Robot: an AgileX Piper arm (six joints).
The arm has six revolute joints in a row. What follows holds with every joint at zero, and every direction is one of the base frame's.
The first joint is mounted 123 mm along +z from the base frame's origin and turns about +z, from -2.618 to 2.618 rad.
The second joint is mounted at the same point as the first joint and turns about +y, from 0 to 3.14 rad.
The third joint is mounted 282.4 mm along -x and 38.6 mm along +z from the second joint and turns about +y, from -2.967 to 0 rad.
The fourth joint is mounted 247.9 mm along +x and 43.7 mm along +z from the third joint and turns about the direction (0.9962, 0, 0.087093), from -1.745 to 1.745 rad.
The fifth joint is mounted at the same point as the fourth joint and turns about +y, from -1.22 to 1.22 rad.
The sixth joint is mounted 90.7 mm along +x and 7.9 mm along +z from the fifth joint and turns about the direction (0.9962, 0, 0.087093), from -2.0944 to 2.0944 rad.
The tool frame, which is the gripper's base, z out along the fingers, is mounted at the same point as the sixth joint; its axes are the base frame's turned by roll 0, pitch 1.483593 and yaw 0 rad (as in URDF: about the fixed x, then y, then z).
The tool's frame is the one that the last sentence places.
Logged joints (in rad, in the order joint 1, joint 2, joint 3, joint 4, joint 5, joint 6), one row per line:
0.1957, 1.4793, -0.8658, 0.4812, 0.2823, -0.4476
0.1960, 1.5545, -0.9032, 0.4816, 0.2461, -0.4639
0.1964, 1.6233, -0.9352, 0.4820, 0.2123, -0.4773
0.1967, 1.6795, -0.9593, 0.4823, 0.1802, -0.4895
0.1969, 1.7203, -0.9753, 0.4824, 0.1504, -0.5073
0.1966, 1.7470, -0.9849, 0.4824, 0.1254, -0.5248
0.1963, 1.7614, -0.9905, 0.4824, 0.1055, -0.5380
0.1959, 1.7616, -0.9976, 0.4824, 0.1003, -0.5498
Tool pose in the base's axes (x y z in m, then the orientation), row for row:
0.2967, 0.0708, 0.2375, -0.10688, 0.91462, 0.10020, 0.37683
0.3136, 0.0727, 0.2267, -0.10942, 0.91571, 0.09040, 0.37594
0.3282, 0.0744, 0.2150, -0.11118, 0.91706, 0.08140, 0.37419
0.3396, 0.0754, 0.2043, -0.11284, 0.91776, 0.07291, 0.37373
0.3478, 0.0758, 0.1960, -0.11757, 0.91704, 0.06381, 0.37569
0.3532, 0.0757, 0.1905, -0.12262, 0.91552, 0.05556, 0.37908
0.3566, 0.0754, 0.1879, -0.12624, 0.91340, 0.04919, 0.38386
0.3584, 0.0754, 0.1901, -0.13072, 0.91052, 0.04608, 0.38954
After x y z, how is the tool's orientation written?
As a quaternion, x y z w.
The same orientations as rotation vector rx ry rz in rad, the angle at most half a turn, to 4 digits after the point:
-0.2733, 2.3390, 0.2562
-0.2799, 2.3428, 0.2313
-0.2847, 2.3482, 0.2084
-0.2890, 2.3505, 0.1867
-0.3008, 2.3465, 0.1633
-0.3133, 2.3388, 0.1419
-0.3218, 2.3282, 0.1254
-0.3323, 2.3147, 0.1171

